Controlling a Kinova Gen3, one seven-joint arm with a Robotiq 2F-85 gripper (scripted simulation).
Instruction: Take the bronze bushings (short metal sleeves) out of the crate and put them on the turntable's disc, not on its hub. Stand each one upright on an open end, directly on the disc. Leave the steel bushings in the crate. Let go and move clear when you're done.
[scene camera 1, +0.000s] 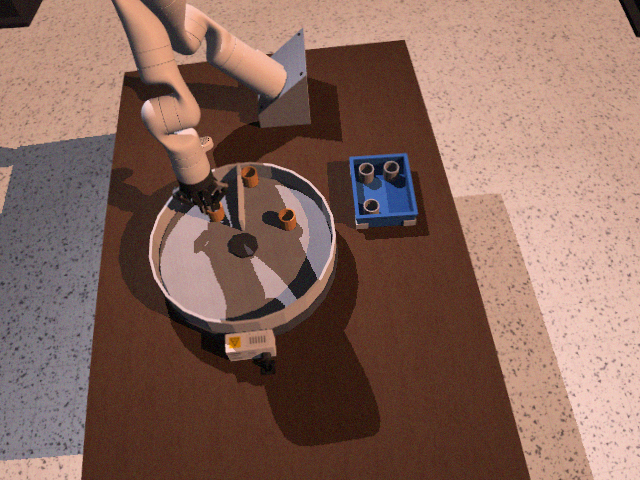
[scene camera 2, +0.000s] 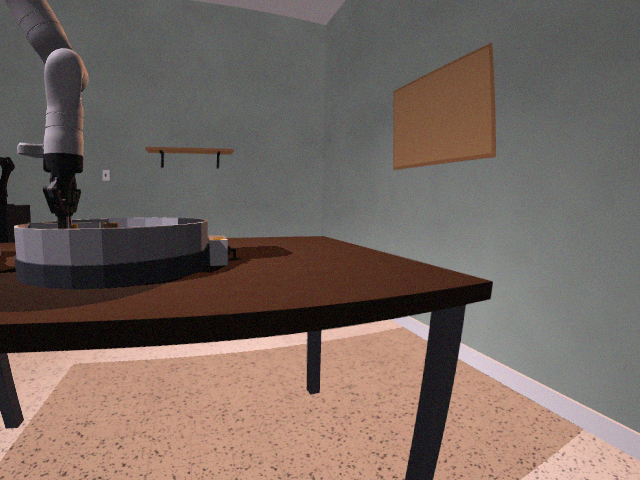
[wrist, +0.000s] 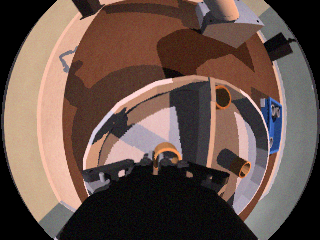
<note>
The pictures show: my gripper, a blue crate and a turntable disc.
My gripper shows as well in scene camera 1 and in the wrist view.
</note>
